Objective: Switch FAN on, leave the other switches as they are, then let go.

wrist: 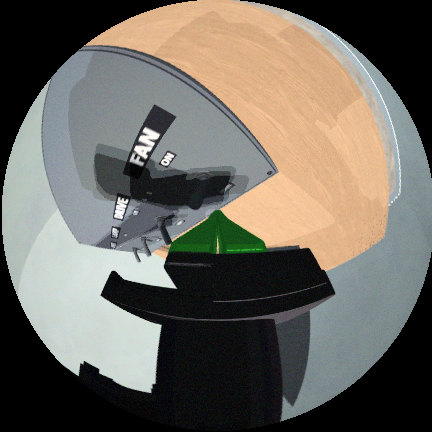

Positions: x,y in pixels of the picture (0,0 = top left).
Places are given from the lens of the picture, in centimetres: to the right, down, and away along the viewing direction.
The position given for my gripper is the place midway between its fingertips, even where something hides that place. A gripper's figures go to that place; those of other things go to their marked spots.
my gripper (217,214): 0, 0, 13
grey switch panel (124,143): -8, -6, 8
